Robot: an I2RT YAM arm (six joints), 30 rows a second.
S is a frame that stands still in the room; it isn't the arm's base.
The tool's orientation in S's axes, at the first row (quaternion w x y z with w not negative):
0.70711 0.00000 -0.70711 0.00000
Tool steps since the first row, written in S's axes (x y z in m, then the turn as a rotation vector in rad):
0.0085 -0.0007 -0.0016 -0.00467 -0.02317 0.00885
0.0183 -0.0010 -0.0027 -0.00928 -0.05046 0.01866
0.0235 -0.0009 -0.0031 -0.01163 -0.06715 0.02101
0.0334 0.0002 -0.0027 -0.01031 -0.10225 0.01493
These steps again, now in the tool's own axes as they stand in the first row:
-0.0016 -0.0007 -0.0085 0.00885 -0.02317 0.00467
-0.0027 -0.0010 -0.0183 0.01866 -0.05046 0.00928
-0.0031 -0.0009 -0.0235 0.02101 -0.06715 0.01163
-0.0027 0.0002 -0.0334 0.01493 -0.10225 0.01031

